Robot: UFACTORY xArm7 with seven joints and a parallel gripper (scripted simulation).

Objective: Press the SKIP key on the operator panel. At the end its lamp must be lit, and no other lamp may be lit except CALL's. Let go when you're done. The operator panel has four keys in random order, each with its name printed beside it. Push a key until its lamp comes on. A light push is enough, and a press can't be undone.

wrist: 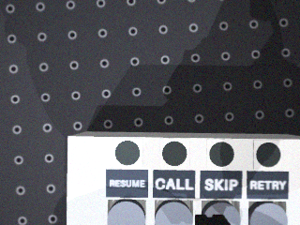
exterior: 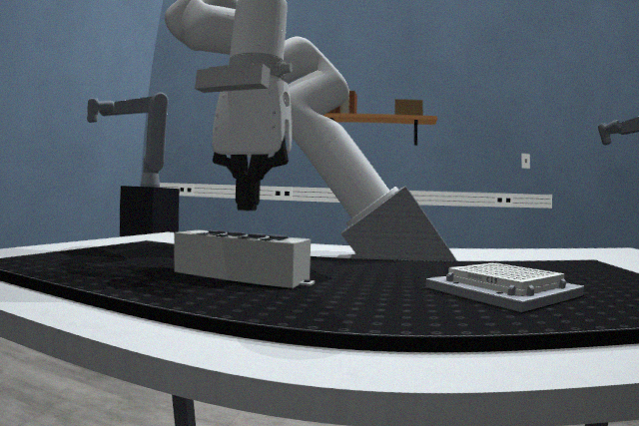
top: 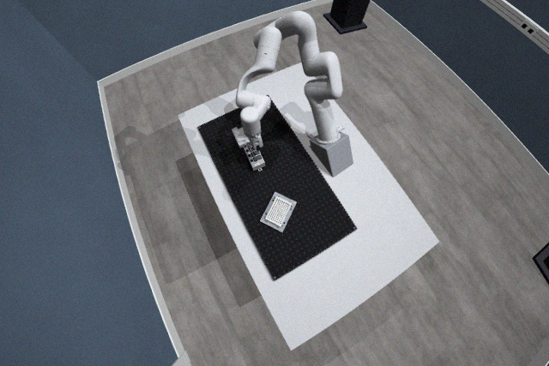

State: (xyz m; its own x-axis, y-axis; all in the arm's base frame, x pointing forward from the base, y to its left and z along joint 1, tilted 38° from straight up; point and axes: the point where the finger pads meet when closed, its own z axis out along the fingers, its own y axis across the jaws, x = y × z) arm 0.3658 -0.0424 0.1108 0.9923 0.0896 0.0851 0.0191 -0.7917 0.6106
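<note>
Right now my hand is 10 mm short of the operator panel and 70 mm above it.
</note>
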